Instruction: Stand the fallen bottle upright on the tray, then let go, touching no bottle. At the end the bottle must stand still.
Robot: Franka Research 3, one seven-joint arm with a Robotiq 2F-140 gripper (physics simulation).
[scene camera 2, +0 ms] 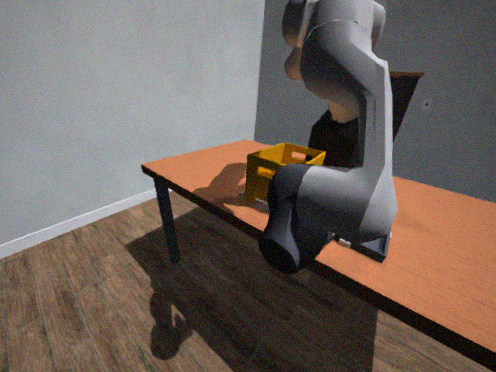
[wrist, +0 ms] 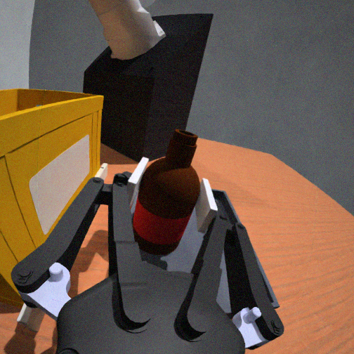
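Note:
The brown bottle with a red band (wrist: 165, 207) is between the white finger pads of my gripper (wrist: 172, 178) in the wrist view. My gripper is shut on it around its body. The bottle's neck points up and leans somewhat to the right in that view. The grey tray with a dark rim (wrist: 187, 252) (scene camera 2: 376, 245) lies on the table below and behind the bottle. A dark patch shows by the bottle's base, and I cannot tell whether the base touches the tray. In scene camera 2 the arm hides the bottle, the gripper and much of the tray.
A yellow crate (scene camera 2: 257, 177) (wrist: 55, 130) stands left of the tray on the orange table (scene camera 2: 440, 245) (wrist: 295, 215). A large black block (scene camera 2: 335, 142) (wrist: 125, 110) stands at the back. The table's front edge runs below the arm in scene camera 2.

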